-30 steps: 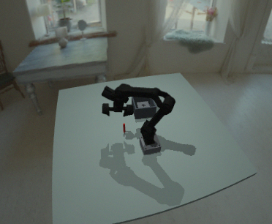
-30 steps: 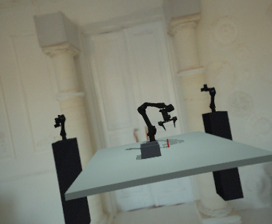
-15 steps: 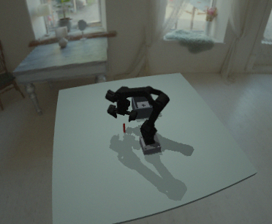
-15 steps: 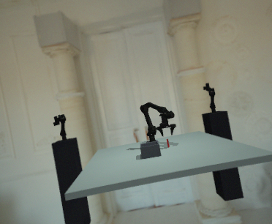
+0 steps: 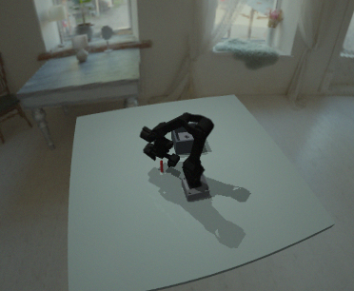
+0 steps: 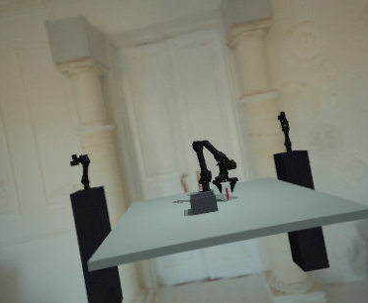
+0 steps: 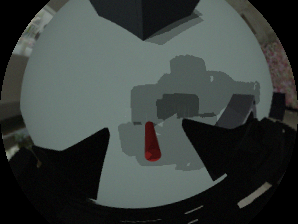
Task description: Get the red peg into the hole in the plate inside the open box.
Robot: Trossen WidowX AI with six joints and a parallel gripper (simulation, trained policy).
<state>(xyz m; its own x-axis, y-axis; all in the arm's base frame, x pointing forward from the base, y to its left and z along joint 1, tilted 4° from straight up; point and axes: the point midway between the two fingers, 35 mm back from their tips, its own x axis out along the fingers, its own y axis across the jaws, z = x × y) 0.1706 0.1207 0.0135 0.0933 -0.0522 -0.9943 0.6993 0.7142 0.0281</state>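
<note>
Right now the red peg is 1 cm to the left of my gripper tip, 1 cm below it and 1 cm behind it. The rest, counted from my gripper tip: grey box (19 cm to the right, 17 cm ahead, 2 cm below); plate (19 cm to the right, 17 cm ahead).
</note>
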